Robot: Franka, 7 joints.
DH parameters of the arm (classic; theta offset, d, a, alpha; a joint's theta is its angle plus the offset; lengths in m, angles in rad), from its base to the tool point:
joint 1: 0 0.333 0 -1.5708
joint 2: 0 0 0 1.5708
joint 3: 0 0.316 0.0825 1.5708
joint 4: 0 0 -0.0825 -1.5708
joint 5: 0 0.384 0 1.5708
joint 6: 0 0 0.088 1.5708
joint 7: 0 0.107 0 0
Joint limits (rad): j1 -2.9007..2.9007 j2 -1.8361..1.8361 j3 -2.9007..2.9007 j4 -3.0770..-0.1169 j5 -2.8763..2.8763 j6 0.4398..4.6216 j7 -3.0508..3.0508
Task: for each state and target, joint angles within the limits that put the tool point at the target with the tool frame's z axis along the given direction. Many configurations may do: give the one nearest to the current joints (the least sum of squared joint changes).
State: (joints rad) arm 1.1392 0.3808 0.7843 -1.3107 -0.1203 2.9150 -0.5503
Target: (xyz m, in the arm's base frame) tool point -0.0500 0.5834 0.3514 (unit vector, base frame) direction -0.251 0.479 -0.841
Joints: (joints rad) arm 0.8604 0.2561 0.8364 -2.2257 0.1657 2.9247 -0.5503
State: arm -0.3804 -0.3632 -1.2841 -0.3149 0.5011 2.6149 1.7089
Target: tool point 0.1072 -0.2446 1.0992 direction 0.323 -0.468 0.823
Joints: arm 0.0414 -0.2547 -0.5674 -1.0075 0.5077 3.4259 1.7089
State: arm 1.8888 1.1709 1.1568 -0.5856 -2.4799 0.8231 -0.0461
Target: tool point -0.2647 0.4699 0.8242 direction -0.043 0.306 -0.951
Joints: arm 2.0051 0.6567 1.8342 -0.1206 -1.8607 0.9216 -0.0461
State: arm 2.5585 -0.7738 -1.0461 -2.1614 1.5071 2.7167 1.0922
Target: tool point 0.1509 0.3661 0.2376 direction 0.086 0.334 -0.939
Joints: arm 2.6793 0.1004 -1.2951 -2.7284 1.1087 3.0659 1.0922
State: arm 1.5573 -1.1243 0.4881 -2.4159 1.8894 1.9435 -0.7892
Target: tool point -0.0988 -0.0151 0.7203 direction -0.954 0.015 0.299
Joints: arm 1.7204 -1.8352 0.0831 -2.7117 1.7850 1.9223 -0.7892
